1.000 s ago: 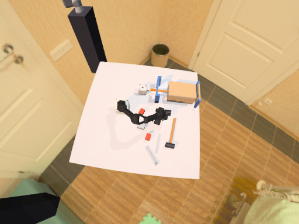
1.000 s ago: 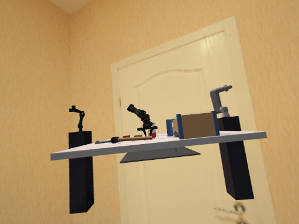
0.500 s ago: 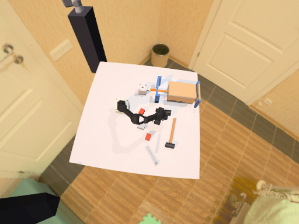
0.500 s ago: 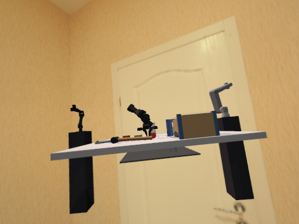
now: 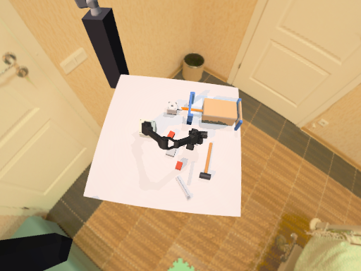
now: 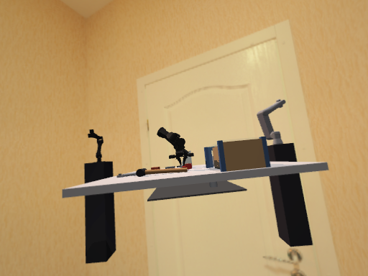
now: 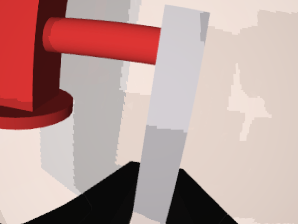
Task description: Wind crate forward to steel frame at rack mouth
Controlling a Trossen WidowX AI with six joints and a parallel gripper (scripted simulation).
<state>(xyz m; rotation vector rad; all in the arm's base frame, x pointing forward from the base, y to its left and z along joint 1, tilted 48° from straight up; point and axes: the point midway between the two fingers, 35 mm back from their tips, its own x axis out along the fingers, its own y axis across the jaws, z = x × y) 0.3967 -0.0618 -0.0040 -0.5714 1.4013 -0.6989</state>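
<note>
Right now the red knob is 5 cm ahead of my gripper tip and 3 cm to the left of it. The rest, counted from my gripper tip: grey bar (4 cm ahead, 26 cm to the right, 2 cm below); then grey block (16 cm behind, 11 cm to the right, 1 cm below); then winch handle (1 cm ahead, 1 cm to the left).
</note>
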